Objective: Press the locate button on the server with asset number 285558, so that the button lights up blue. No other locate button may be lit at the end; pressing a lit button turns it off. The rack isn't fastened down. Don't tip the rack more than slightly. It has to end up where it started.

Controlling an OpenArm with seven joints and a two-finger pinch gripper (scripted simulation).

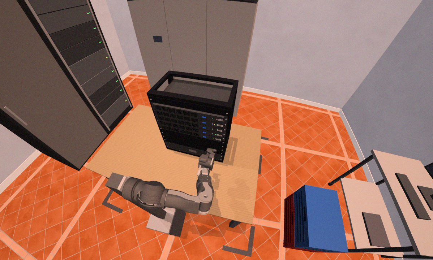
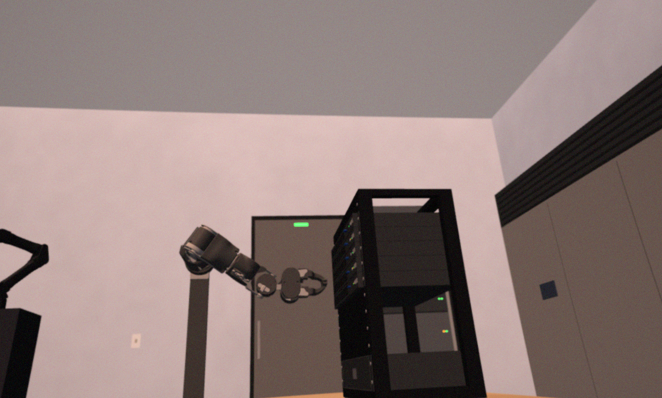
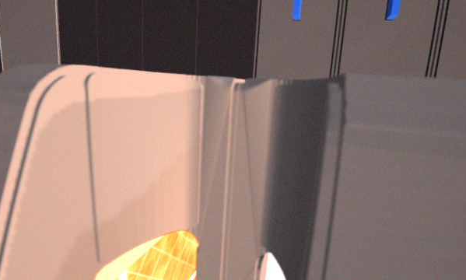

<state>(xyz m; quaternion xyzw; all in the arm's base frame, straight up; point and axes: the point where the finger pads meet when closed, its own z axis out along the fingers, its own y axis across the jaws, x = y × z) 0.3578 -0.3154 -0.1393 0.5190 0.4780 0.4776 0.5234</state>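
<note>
The locate button is 9 cm ahead of my hand and 1 cm to the right of it.
</note>
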